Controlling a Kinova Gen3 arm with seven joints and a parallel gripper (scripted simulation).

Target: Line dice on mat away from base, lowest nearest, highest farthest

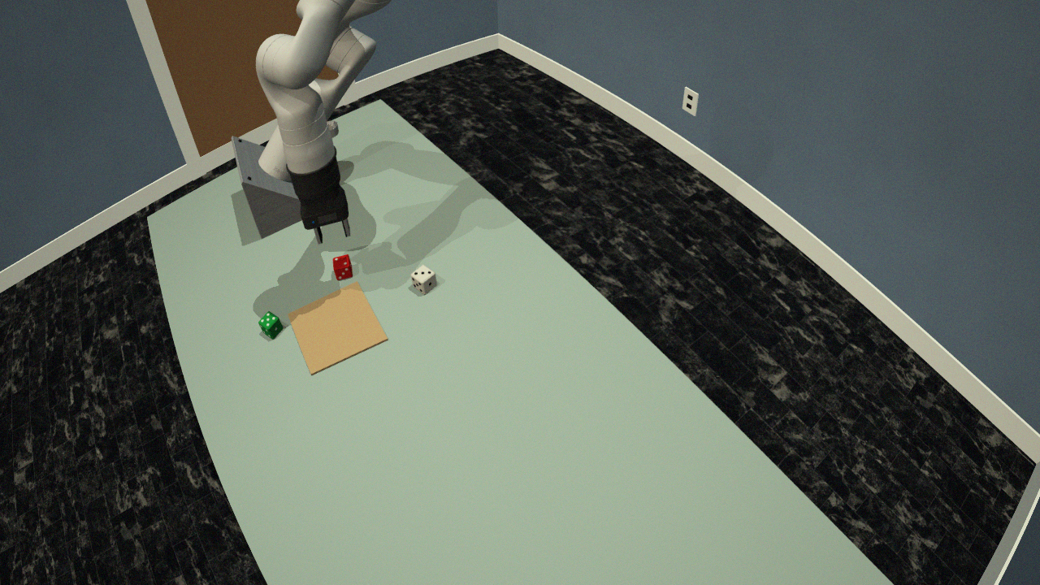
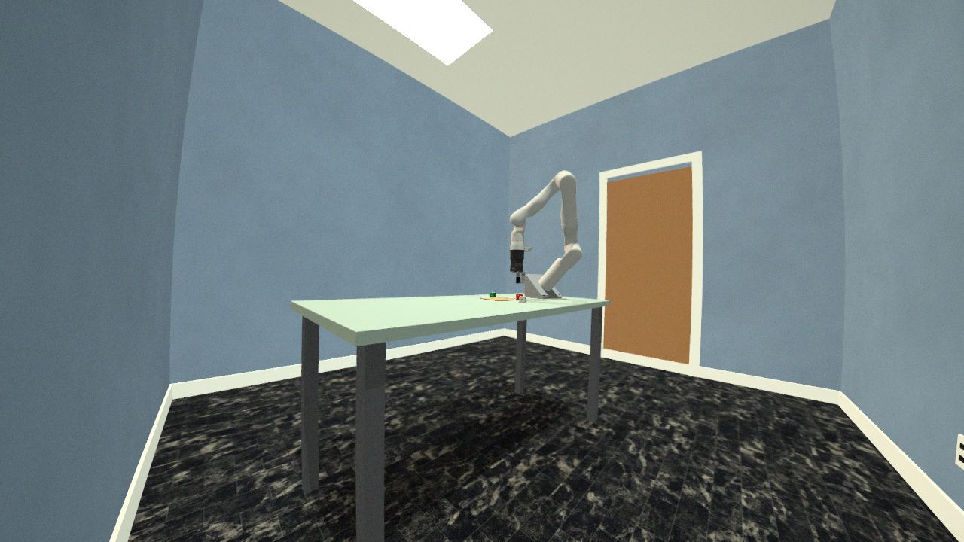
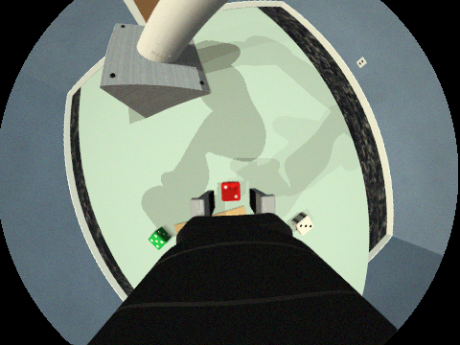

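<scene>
Now: hand 9 cm above the red die. From my hand the other things lie so: green die: 16 cm to the right, 9 cm below, 6 cm ahead; then tan mat: 11 cm below, 11 cm ahead, 5 cm to the right; then white die: 12 cm to the left, 10 cm ahead, 9 cm below.
</scene>
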